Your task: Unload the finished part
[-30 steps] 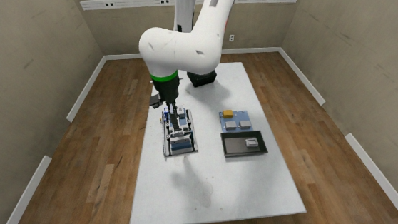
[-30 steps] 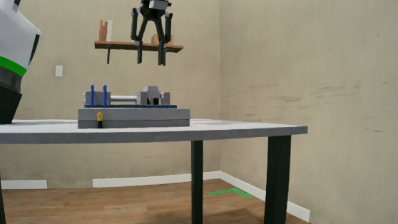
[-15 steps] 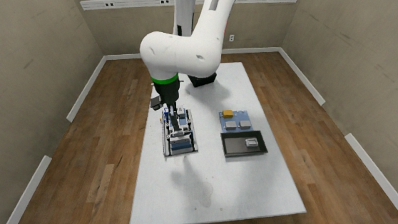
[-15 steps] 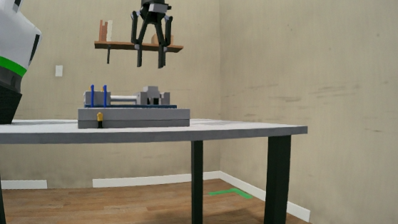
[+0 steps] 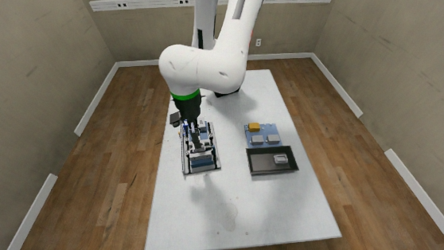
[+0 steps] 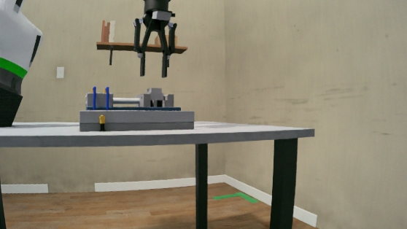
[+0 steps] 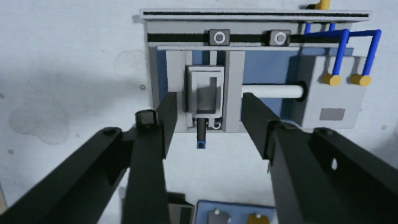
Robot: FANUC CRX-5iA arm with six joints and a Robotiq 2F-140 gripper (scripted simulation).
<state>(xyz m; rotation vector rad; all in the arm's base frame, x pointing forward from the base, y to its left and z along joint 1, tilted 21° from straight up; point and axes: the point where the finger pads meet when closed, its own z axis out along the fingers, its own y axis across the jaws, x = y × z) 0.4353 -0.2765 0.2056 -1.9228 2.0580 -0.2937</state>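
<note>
Right now my hand is 80 mm past the vise screw rod, 10 mm to the right of it and 100 mm above it. Also, from my hand: blue pallet (40 mm behind, 370 mm to the left, 180 mm below); then orange block (100 mm behind, 330 mm to the left, 150 mm below).
</note>
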